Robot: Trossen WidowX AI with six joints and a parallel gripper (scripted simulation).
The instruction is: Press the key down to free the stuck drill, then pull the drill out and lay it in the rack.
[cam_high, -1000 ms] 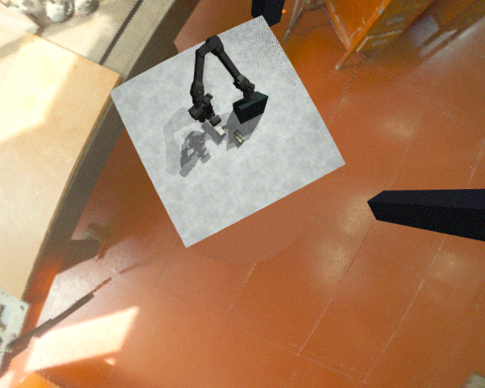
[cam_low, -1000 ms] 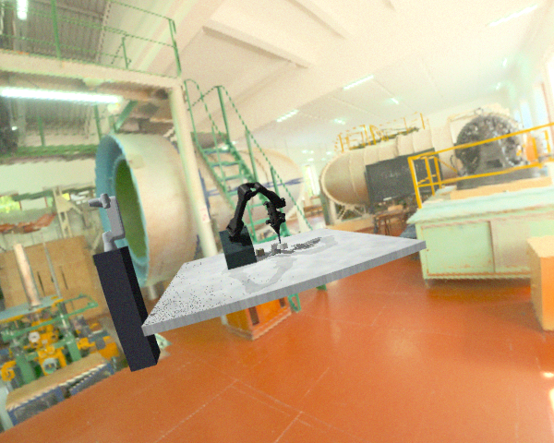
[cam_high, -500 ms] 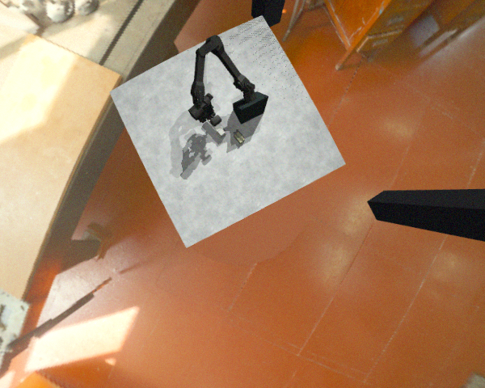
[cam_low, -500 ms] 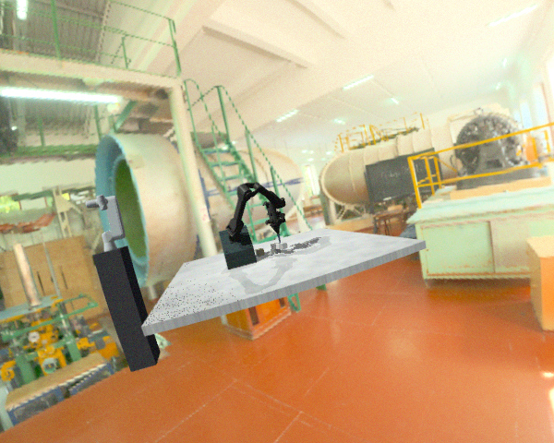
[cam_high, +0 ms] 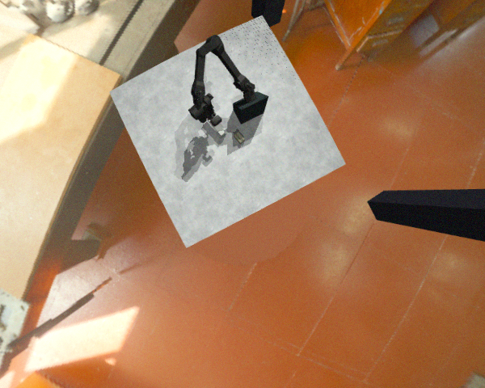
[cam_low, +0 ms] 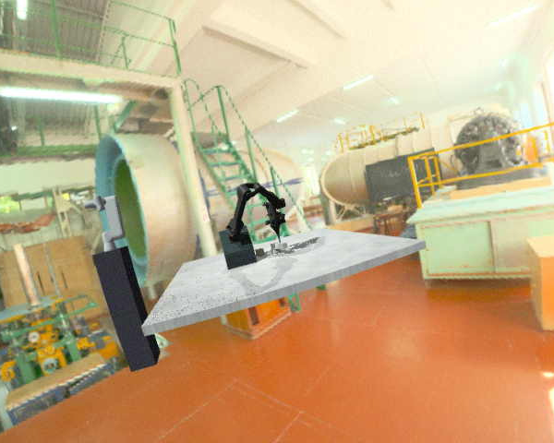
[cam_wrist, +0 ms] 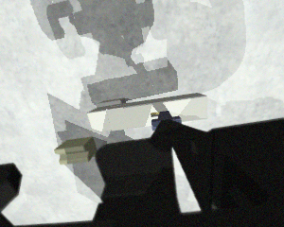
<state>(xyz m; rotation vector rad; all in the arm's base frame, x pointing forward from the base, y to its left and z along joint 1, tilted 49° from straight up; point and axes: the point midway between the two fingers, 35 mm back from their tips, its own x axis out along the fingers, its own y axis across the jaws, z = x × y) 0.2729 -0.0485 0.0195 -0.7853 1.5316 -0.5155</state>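
The drill lies 80 mm below my gripper tip, 50 mm to the left of it and 10 mm behind it. Round my gripper tip: small fixture: 80 mm below, 30 mm to the left, 10 mm behind.
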